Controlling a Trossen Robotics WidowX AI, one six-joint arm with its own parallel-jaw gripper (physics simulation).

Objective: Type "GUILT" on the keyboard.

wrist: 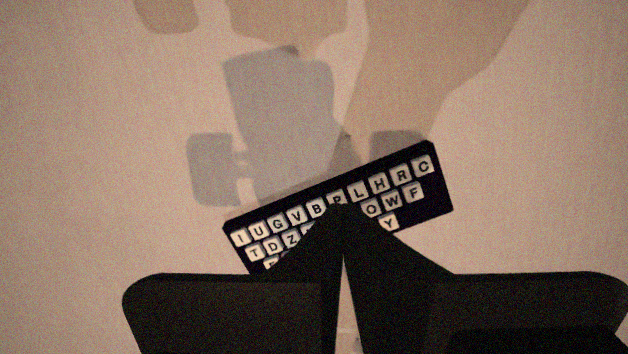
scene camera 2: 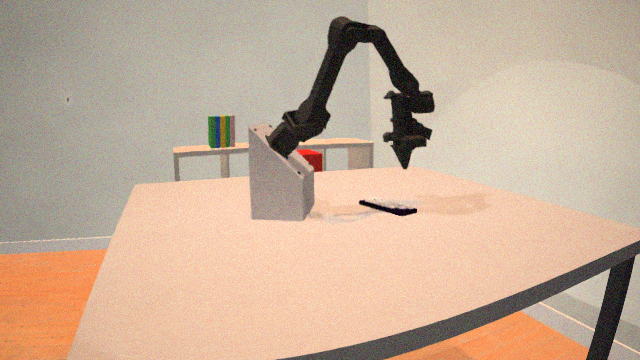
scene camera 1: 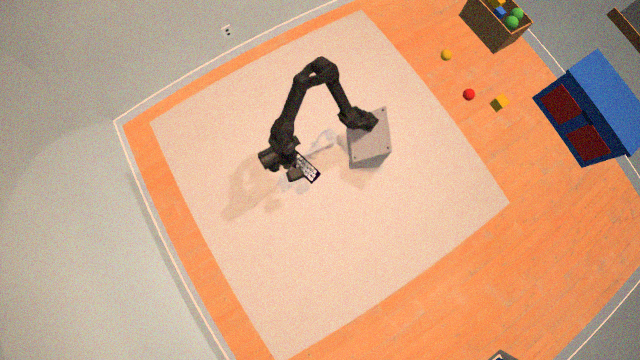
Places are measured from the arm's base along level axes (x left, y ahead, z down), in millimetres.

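Where they show: gripper, fingertip midpoint: (wrist: 341,213) (scene camera 2: 405,169) (scene camera 1: 288,163); arm's base, origin of the base link: (scene camera 2: 276,147) (scene camera 1: 369,122).
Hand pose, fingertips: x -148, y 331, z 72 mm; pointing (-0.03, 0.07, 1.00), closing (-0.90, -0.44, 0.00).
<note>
Things, the pixels of their top centre, and the offset from my fingertips. Level surfaces: height alone.
- small black keyboard, middle of its top: (wrist: 335,223) (scene camera 2: 387,202) (scene camera 1: 301,164) dz +93, dx +22, dy -49 mm
- G key, middle of its top: (wrist: 277,224) dz +93, dx +64, dy -29 mm
- U key, middle of its top: (wrist: 258,231) dz +93, dx +81, dy -28 mm
- I key, middle of its top: (wrist: 240,238) dz +93, dx +98, dy -27 mm
- L key, middle of its top: (wrist: 358,192) dz +93, dx -5, dy -33 mm
- T key, middle of its top: (wrist: 254,253) dz +93, dx +95, dy -45 mm
- table, its level: dz +109 mm
A small black keyboard (scene camera 1: 307,167) (scene camera 2: 389,206) (wrist: 439,192) with white letter keys lies flat on the table. My gripper (scene camera 2: 405,167) (wrist: 341,213) is shut and empty, pointing down, and stands above the keyboard with a gap. In the wrist view the top row reads I, U, G, V, B, then a partly covered key, L, H, R, C. The G key (wrist: 277,224), U key (wrist: 258,231), I key (wrist: 240,238), L key (wrist: 357,192) and T key (wrist: 254,253) show. The fingers hide the middle of the lower rows.
The arm's grey base block (scene camera 1: 371,140) (scene camera 2: 280,185) stands on the table (scene camera 1: 350,260) (scene camera 2: 240,280) beside the keyboard. A shelf (scene camera 2: 200,149) with books (scene camera 2: 221,132) stands behind the table. A red ball (scene camera 1: 468,94) and a blue bin (scene camera 1: 607,97) are on the floor.
</note>
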